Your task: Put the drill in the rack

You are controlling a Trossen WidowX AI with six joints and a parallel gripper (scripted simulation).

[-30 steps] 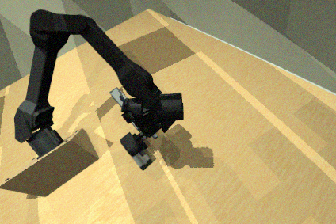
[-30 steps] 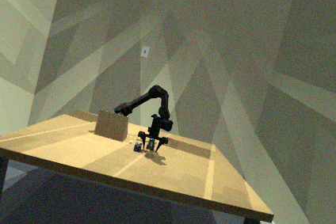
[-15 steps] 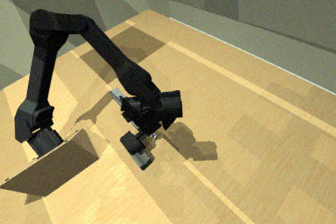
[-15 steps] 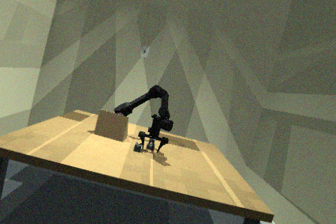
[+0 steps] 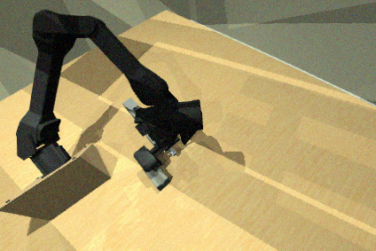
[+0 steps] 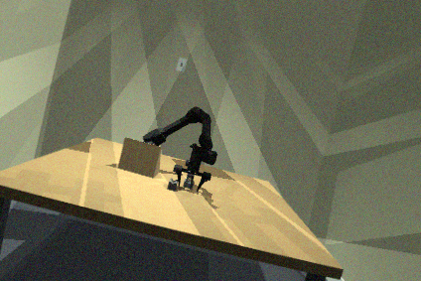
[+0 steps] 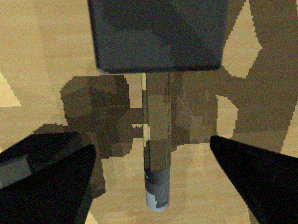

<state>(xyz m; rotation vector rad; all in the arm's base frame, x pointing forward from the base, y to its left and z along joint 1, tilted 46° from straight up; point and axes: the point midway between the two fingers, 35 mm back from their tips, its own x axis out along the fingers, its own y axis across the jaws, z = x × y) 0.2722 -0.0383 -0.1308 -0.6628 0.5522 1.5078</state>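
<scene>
My gripper tip is now 4 cm to the right of the drill and 4 cm below it. The rest, counted from my gripper tip: grey holder block 14 cm to the left, 3 cm above, 1 cm behind; key 17 cm to the left, 4 cm above, 1 cm behind; rack 8 cm behind, 3 cm to the right, 1 cm above.
</scene>
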